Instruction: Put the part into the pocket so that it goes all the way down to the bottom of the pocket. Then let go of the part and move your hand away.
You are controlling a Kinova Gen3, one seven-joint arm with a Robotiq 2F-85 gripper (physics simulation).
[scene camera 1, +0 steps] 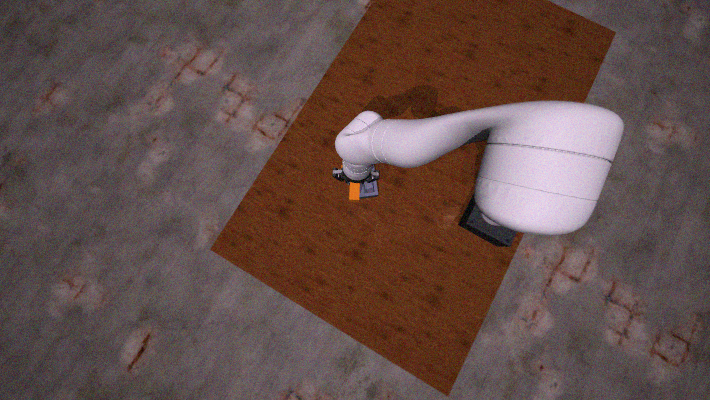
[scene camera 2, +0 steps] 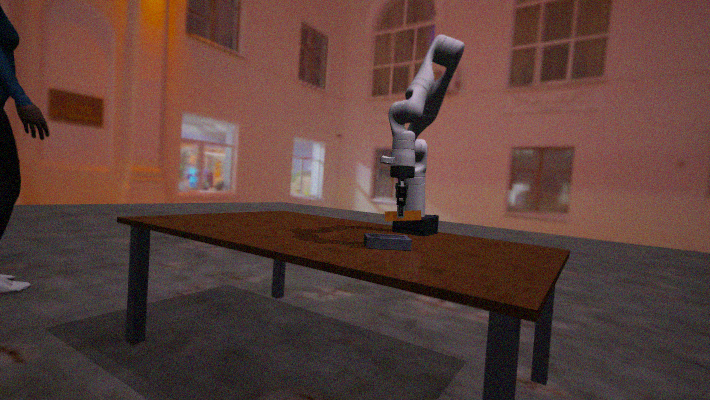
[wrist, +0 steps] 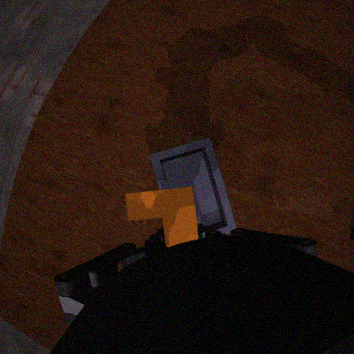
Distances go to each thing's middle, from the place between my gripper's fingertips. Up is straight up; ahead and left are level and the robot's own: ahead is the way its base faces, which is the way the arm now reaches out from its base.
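Grey-blue pocket block (scene camera 2: 371, 240): my gripper 8 cm above it, 4 cm left of it. Orange L-shaped part (wrist: 176, 206): 1 cm ahead of my hand, 1 cm to the left, 1 cm above.
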